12 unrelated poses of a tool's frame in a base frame.
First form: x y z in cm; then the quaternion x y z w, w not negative.
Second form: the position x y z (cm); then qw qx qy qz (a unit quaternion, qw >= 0). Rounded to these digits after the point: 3 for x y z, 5 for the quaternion.
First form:
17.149, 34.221, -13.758, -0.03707, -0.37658, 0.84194, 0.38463
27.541, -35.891, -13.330, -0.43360, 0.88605, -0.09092, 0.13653
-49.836, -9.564, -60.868, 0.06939, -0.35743, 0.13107, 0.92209
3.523, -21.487, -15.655, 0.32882, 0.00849, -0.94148, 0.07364
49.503, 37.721, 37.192, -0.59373, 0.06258, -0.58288, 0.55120
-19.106, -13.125, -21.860, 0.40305, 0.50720, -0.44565, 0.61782
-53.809, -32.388, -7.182, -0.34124, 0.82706, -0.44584, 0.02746
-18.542, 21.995, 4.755, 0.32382, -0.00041, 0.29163, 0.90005
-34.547, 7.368, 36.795, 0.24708, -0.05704, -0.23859, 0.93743
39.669, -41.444, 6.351, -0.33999, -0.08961, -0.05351, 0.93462
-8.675, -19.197, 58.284, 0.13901, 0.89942, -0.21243, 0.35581
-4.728, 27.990, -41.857, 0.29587, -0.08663, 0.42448, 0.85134
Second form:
17.149, 34.221, -13.758, 0.38463, -0.03707, -0.37658, 0.84194
27.541, -35.891, -13.330, 0.13653, -0.43360, 0.88605, -0.09092
-49.836, -9.564, -60.868, 0.92209, 0.06939, -0.35743, 0.13107
3.523, -21.487, -15.655, 0.07364, 0.32882, 0.00849, -0.94148
49.503, 37.721, 37.192, 0.55120, -0.59373, 0.06258, -0.58288
-19.106, -13.125, -21.860, 0.61782, 0.40305, 0.50720, -0.44565
-53.809, -32.388, -7.182, 0.02746, -0.34124, 0.82706, -0.44584
-18.542, 21.995, 4.755, 0.90005, 0.32382, -0.00041, 0.29163
-34.547, 7.368, 36.795, 0.93743, 0.24708, -0.05704, -0.23859
39.669, -41.444, 6.351, 0.93462, -0.33999, -0.08961, -0.05351
-8.675, -19.197, 58.284, 0.35581, 0.13901, 0.89942, -0.21243
-4.728, 27.990, -41.857, 0.85134, 0.29587, -0.08663, 0.42448

